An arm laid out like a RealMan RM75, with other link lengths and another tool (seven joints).
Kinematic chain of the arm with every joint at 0, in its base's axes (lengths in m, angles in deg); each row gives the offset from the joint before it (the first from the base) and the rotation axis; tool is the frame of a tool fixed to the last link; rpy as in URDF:
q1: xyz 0 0 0.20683 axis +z
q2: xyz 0 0 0 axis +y
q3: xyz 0 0 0.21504 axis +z
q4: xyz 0 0 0 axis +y
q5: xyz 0 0 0.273 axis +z
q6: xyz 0 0 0 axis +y
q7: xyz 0 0 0.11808 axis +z
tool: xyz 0.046 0.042 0.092 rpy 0 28.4 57.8
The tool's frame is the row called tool.
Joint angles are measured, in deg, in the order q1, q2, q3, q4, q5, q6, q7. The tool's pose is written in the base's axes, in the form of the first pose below.
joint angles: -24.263 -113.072 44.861 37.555 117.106 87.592 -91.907
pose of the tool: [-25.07 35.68 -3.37 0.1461 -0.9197 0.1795 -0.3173]
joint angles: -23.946 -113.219 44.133 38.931 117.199 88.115 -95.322
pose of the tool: [-24.97 36.13 -2.64 0.1561 -0.9204 0.1572 -0.3221]
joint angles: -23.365 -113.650 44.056 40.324 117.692 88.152 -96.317
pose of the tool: [-25.07 36.12 -2.50 0.1584 -0.9221 0.1526 -0.3183]
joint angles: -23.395 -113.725 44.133 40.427 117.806 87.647 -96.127
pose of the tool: [-25.14 36.25 -2.58 0.1599 -0.9228 0.1548 -0.3144]
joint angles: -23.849 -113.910 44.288 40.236 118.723 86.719 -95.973
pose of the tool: [-25.24 36.45 -3.02 0.1569 -0.9258 0.1565 -0.3062]
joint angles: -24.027 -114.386 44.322 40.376 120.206 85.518 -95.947
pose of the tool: [-25.57 36.56 -3.61 0.1543 -0.9303 0.1558 -0.2941]
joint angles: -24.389 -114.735 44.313 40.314 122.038 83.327 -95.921
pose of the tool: [-26.19 36.95 -4.21 0.1554 -0.9363 0.1552 -0.2740]
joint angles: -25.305 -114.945 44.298 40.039 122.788 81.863 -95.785
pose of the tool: [-26.09 37.54 -4.58 0.1567 -0.9379 0.1606 -0.2647]
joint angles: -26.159 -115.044 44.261 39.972 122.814 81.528 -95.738
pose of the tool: [-25.58 37.99 -4.66 0.1565 -0.9368 0.1671 -0.2647]
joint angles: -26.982 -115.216 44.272 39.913 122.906 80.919 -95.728
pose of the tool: [-25.14 38.47 -4.80 0.1572 -0.9360 0.1731 -0.2632]
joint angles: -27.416 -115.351 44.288 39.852 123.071 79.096 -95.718
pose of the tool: [-25.24 39.13 -4.90 0.1661 -0.9367 0.1760 -0.2531]
